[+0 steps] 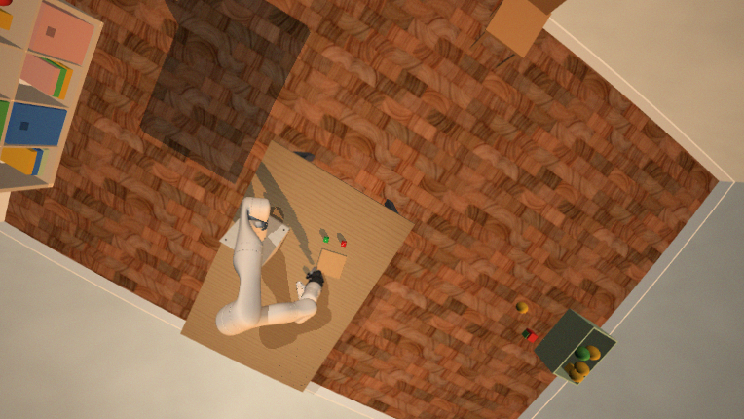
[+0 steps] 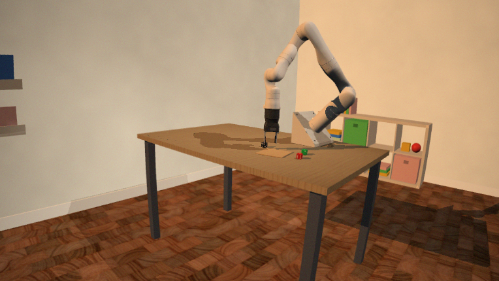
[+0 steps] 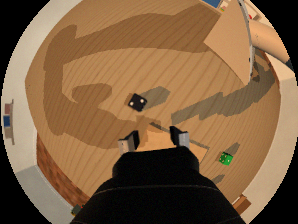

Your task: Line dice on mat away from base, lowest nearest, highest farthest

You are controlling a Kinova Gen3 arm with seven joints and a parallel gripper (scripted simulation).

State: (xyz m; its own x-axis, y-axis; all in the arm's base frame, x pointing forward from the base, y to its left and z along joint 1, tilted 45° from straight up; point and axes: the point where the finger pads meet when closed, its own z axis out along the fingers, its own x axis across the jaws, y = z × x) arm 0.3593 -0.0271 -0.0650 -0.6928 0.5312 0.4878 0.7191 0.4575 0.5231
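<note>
Now: the green die 18 cm to the left of my hand, 4 cm below it and 4 cm behind it. Round my hand: red die 21 cm to the left, 5 cm ahead, 4 cm below; black die 6 cm to the right, 4 cm below, 2 cm behind; tan mat 7 cm to the left, 5 cm below, 5 cm ahead.
</note>
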